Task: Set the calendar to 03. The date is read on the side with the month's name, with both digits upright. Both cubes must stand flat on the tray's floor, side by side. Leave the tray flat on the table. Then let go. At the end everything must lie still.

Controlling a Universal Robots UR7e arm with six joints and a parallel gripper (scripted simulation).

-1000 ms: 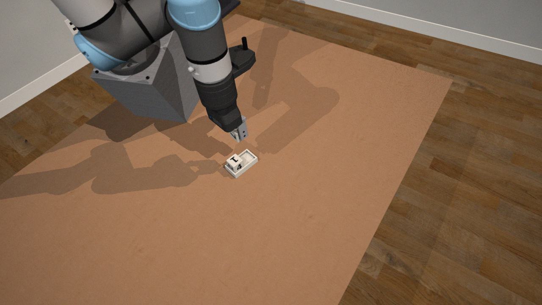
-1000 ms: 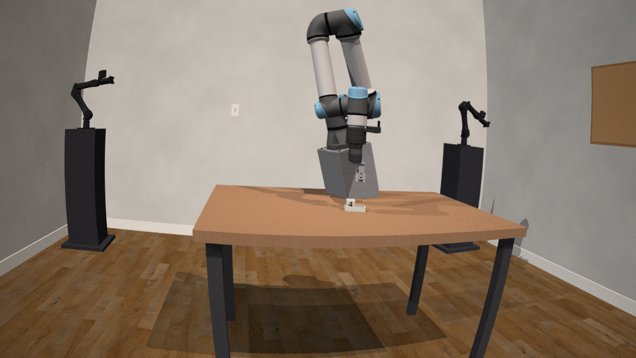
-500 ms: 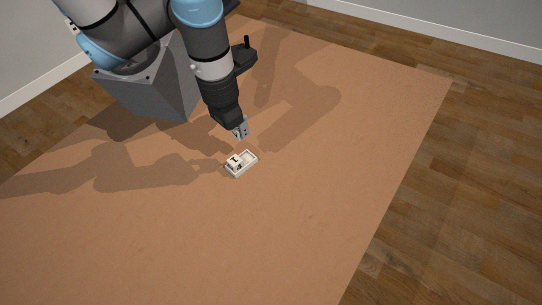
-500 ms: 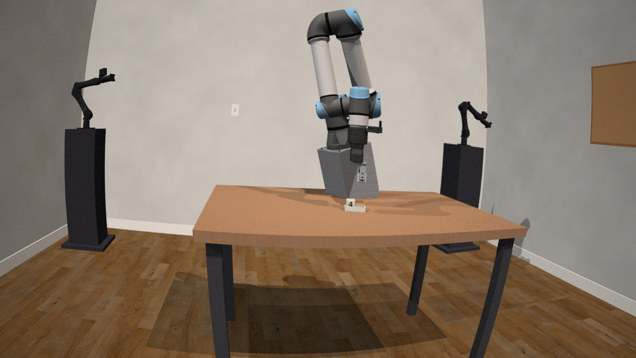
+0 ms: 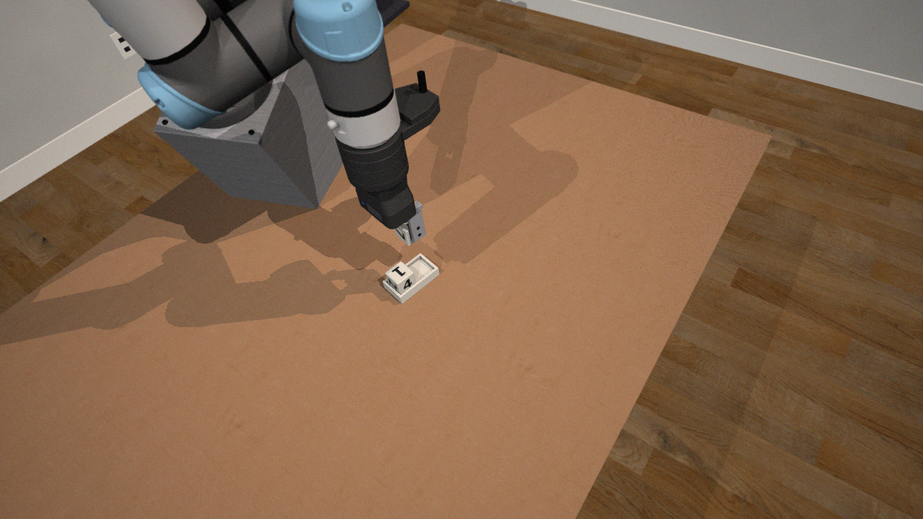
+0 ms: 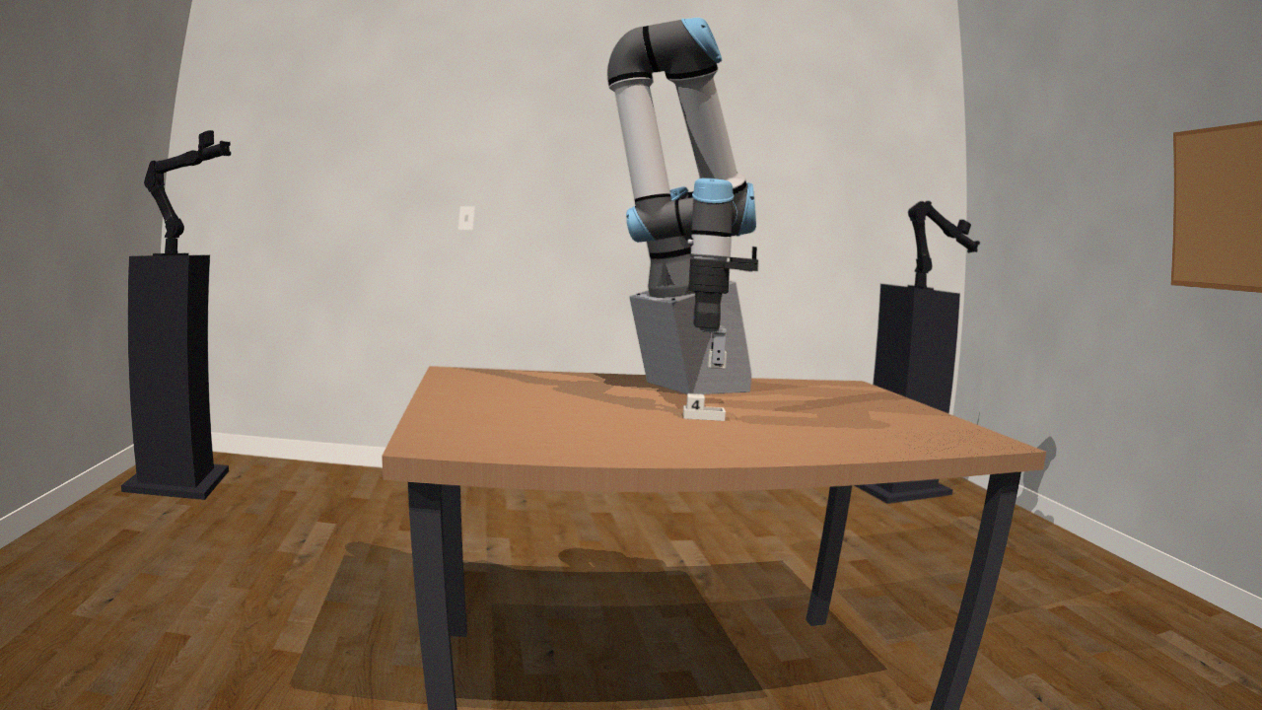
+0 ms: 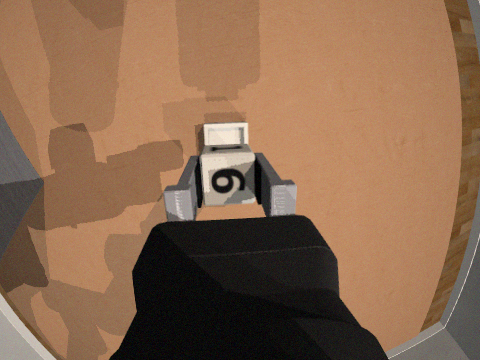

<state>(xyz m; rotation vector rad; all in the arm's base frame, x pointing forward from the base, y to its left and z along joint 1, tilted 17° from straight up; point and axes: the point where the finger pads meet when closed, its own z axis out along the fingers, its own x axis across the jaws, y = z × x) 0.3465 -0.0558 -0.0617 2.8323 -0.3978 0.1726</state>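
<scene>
Right now the white tray is 12 cm below my hand and 2 cm to the right of it.
</scene>
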